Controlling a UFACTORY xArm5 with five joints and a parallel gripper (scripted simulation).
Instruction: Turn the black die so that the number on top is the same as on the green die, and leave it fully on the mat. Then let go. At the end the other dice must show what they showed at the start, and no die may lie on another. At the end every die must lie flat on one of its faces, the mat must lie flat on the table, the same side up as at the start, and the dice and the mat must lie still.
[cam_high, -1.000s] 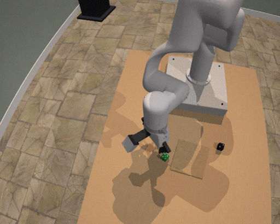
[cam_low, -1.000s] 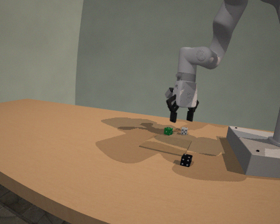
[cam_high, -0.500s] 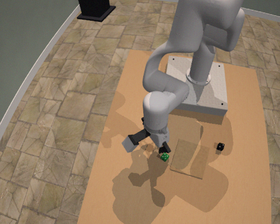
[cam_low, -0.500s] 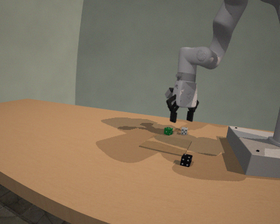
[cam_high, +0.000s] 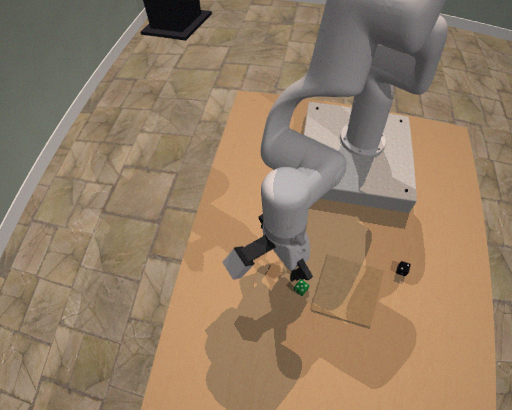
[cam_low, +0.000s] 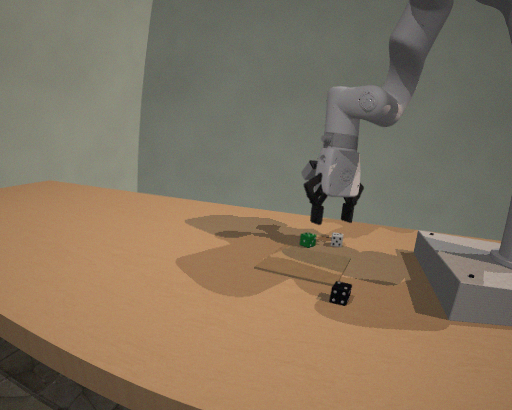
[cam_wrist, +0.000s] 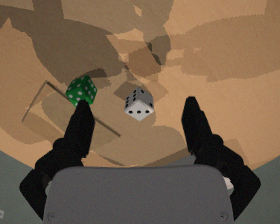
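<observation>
Right now my hand is 4 cm above the white die, 2 cm past it and 1 cm to the right of it. Round my hand: tan mat 16 cm to the left, 5 cm below; then black die 27 cm to the left, 9 cm behind, 4 cm below; then green die 6 cm to the left, 4 cm below, 3 cm ahead.
</observation>
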